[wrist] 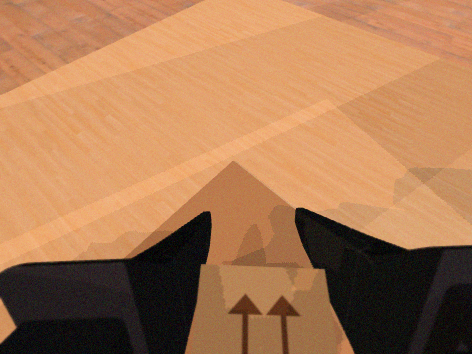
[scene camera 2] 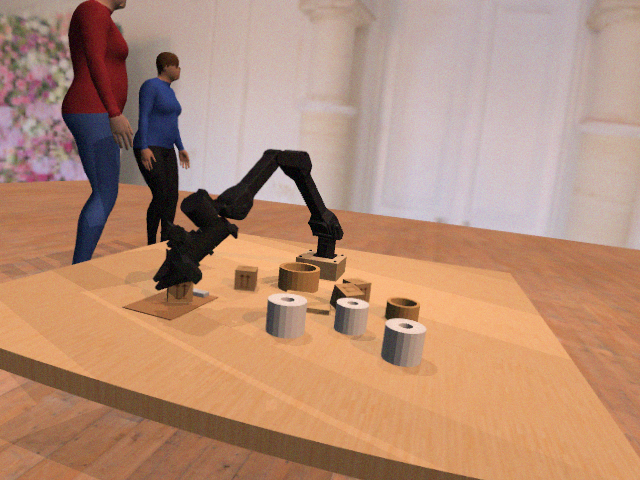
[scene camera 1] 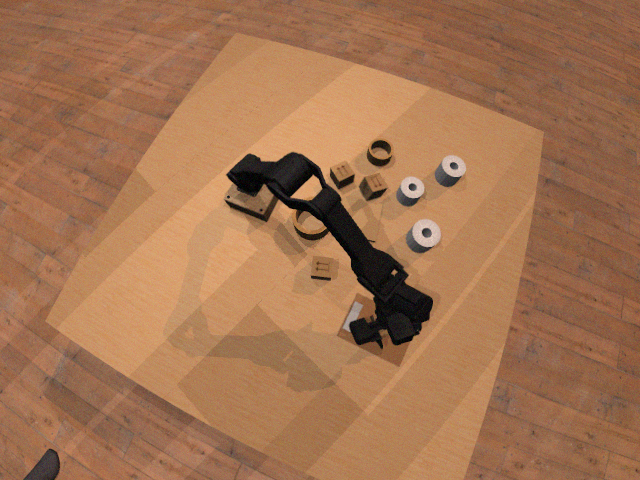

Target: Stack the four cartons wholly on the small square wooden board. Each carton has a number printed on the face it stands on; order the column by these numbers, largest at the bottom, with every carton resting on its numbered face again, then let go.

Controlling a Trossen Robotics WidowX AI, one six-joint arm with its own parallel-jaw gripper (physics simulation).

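Where they show: gripper, fingertip midpoint: [wrist: 253, 216] [scene camera 2: 155, 284] [scene camera 1: 391, 344]; arm's base, origin of the base link: [scene camera 2: 325, 255] [scene camera 1: 250, 184].
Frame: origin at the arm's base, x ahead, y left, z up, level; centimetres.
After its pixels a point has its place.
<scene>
My gripper [scene camera 1: 381, 334] [scene camera 2: 178, 284] [wrist: 253, 216] @[x 53.2, y -25.3, z -1.0 cm] points down over the square wooden board [scene camera 1: 393, 356] @[x 56.0, y -28.0, z -5.4 cm] [scene camera 2: 147, 306] @[x 55.4, y -25.7, z -5.5 cm] [wrist: 233, 187] @[x 56.6, y -27.7, z -5.5 cm]. It is shut on a brown carton [scene camera 2: 179, 294] @[x 52.0, y -19.6, z -2.4 cm] [wrist: 262, 312] @[x 50.4, y -21.8, z 1.1 cm] with two printed arrows; the fingers press its two sides. This carton looks upright at board level; the arm hides it in scene camera 1. A second carton [scene camera 1: 321, 267] @[x 28.9, y -14.2, z -0.3 cm] [scene camera 2: 246, 277] @[x 31.4, y -12.8, z -2.1 cm] stands on the table beside the board. A third carton [scene camera 1: 373, 186] @[x 33.3, y 13.2, z 0.6 cm] [scene camera 2: 343, 293] @[x 36.2, y 14.1, z -0.3 cm] and a fourth carton [scene camera 1: 342, 174] @[x 23.5, y 13.7, z -0.3 cm] [scene camera 2: 365, 290] @[x 24.0, y 17.5, z -2.2 cm] stand near each other farther off. The numbered faces are hidden.
A pale flat block [scene camera 1: 353, 316] @[x 41.9, y -22.4, z -4.5 cm] [scene camera 2: 200, 293] @[x 43.0, y -19.5, z -4.6 cm] lies at the board's edge. A large ring [scene camera 1: 311, 235] @[x 22.8, y -7.0, z -0.9 cm] [scene camera 2: 298, 282] @[x 26.0, y -0.2, z -2.6 cm] and a small ring [scene camera 1: 379, 162] @[x 32.0, y 24.1, z -3.4 cm] [scene camera 2: 402, 312] @[x 34.8, y 28.2, z -2.8 cm] stand on the table. Three grey-white rolls [scene camera 1: 421, 244] @[x 51.4, y 1.9, z 1.1 cm] [scene camera 2: 285, 318] @[x 55.6, y 6.9, z -1.5 cm], [scene camera 1: 409, 198] @[x 44.2, y 14.5, z -0.5 cm] [scene camera 2: 351, 318] @[x 47.3, y 18.5, z -1.9 cm], [scene camera 1: 447, 176] @[x 52.8, y 26.3, z -0.3 cm] [scene camera 2: 403, 347] @[x 57.4, y 30.3, z -1.9 cm] stand near the cartons.
</scene>
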